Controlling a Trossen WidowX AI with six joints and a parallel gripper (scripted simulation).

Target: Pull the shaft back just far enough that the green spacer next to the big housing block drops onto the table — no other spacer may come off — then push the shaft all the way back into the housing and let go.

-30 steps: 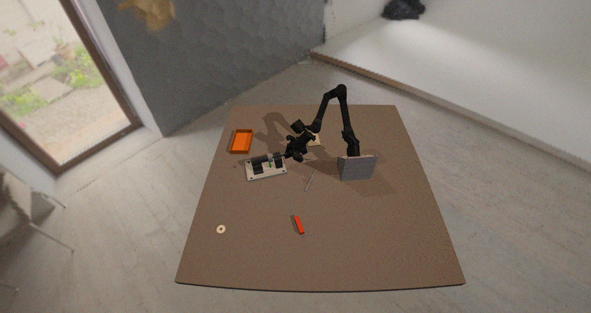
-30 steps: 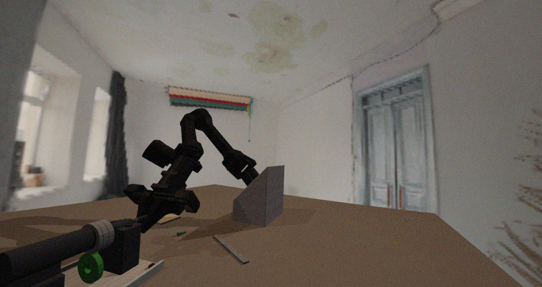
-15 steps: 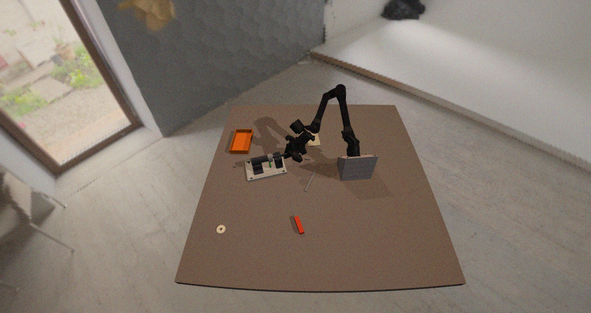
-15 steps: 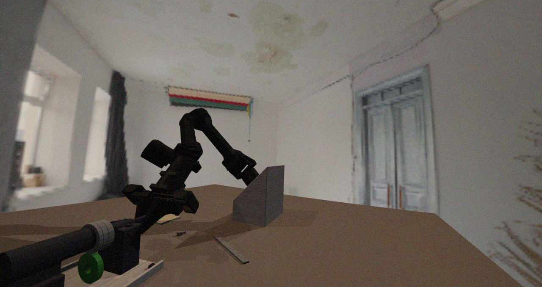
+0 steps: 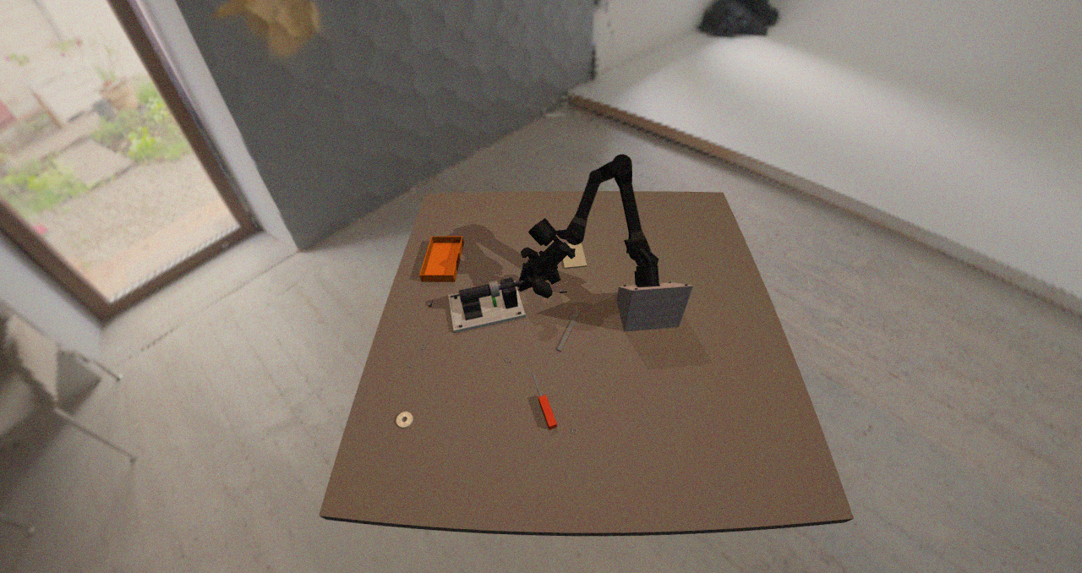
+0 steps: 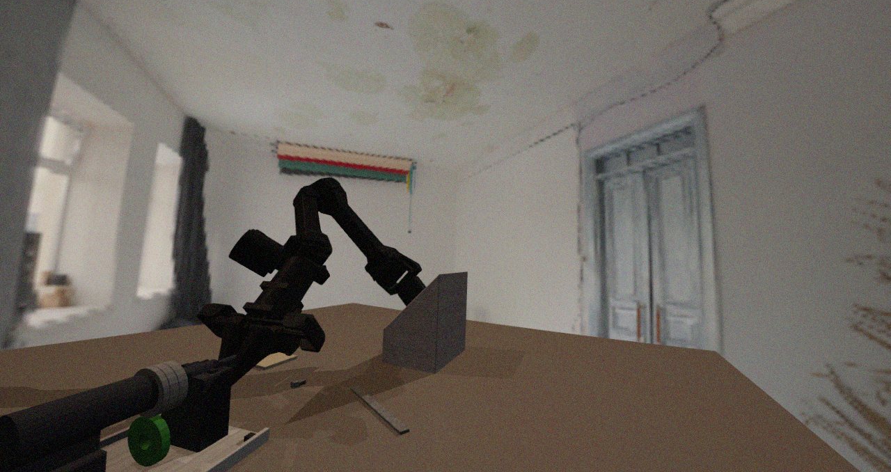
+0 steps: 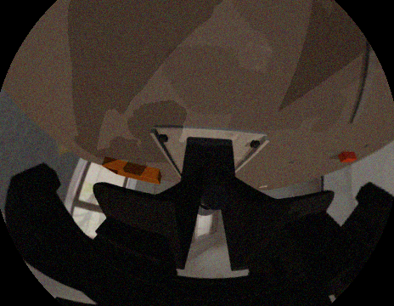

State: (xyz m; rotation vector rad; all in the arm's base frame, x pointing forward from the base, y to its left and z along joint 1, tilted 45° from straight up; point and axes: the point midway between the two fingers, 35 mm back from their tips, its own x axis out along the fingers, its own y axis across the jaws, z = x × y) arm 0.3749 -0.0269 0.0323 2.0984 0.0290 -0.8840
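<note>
My gripper tip is now 8 cm short of the grey spacer, 3 cm to the right of it and 2 cm below it. The rest, counted from my gripper tip: beige pad 21 cm to the right, 17 cm behind, 5 cm below; green spacer 8 cm ahead, 3 cm to the left, 2 cm below; grey bar 16 cm behind, 12 cm to the left, 5 cm below.
</note>
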